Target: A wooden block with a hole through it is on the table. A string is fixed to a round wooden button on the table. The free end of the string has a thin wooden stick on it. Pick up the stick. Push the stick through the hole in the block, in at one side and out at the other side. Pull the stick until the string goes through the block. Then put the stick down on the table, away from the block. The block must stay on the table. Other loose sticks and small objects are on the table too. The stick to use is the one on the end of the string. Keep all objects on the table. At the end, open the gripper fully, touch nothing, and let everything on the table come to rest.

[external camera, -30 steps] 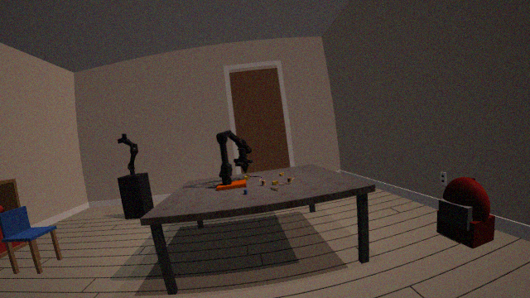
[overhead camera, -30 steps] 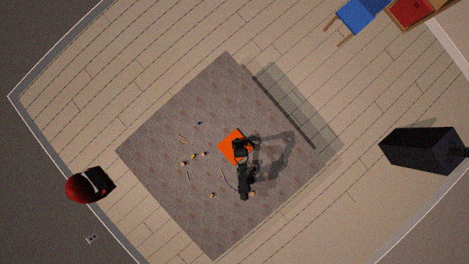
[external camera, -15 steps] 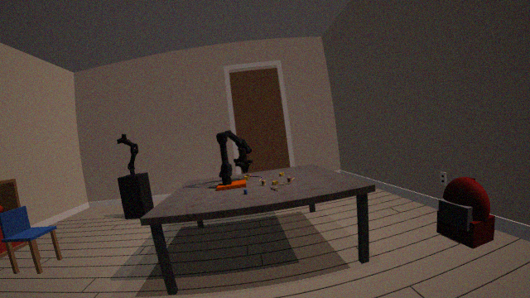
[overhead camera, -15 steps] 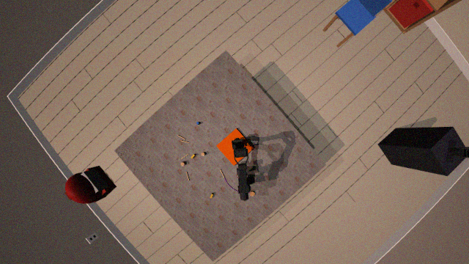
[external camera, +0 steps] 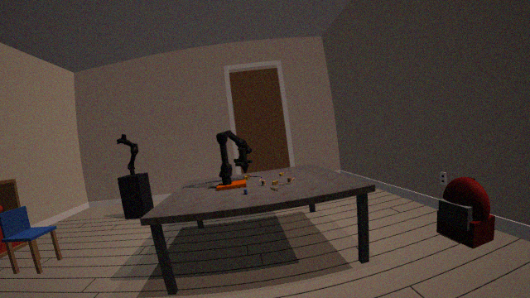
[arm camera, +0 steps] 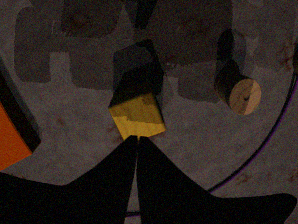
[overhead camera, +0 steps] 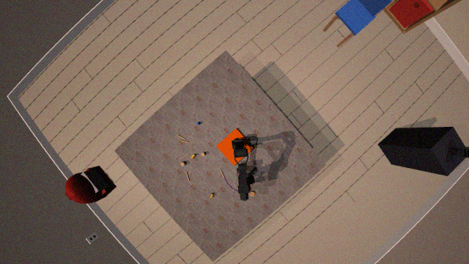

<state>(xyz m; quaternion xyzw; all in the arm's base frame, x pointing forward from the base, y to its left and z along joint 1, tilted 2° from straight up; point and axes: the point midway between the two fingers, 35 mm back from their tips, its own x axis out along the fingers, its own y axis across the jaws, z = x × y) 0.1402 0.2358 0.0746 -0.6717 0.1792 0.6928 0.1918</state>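
Right now the purple string is 120 mm ahead of my gripper tip, 70 mm to the right of it and 60 mm below it. From my gripper tip the other things lie so: round wooden button: 20 mm ahead, 180 mm to the left, 50 mm below; blue piece: 10 mm ahead, 560 mm to the right, 50 mm below; thin wooden stick: 120 mm ahead, 90 mm to the right, 60 mm below.
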